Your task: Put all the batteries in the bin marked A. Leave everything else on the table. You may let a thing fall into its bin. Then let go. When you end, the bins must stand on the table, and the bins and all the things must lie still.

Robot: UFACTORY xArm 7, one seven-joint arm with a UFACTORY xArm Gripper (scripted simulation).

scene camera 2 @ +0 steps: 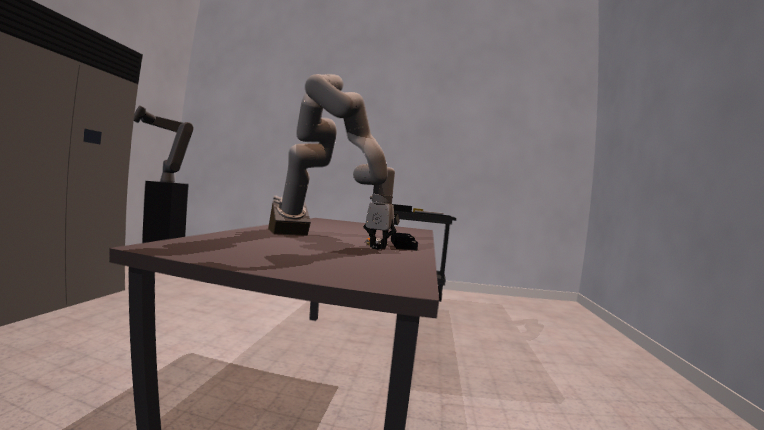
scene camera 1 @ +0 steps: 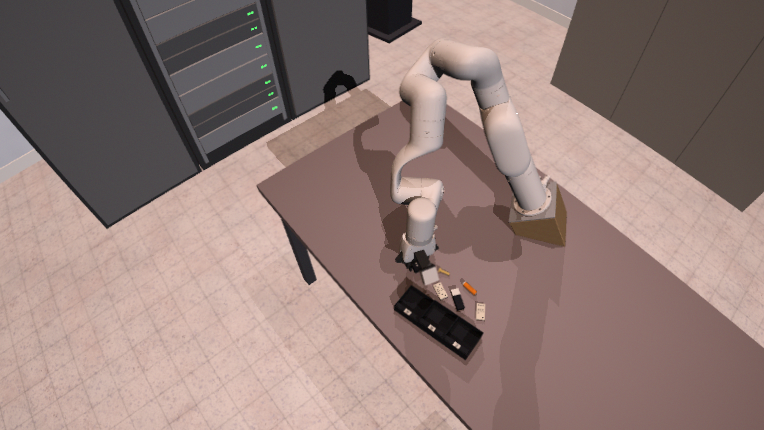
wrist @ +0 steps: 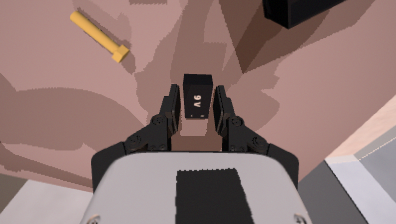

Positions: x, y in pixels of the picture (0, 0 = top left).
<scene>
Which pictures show my gripper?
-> Scene camera 2, scene camera 1 and the wrist view: all of them.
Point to a brass bolt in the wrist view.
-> At 120, 52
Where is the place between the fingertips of my gripper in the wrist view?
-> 197, 95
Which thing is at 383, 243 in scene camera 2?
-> My gripper.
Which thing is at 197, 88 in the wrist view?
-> A black 9V battery.
</scene>
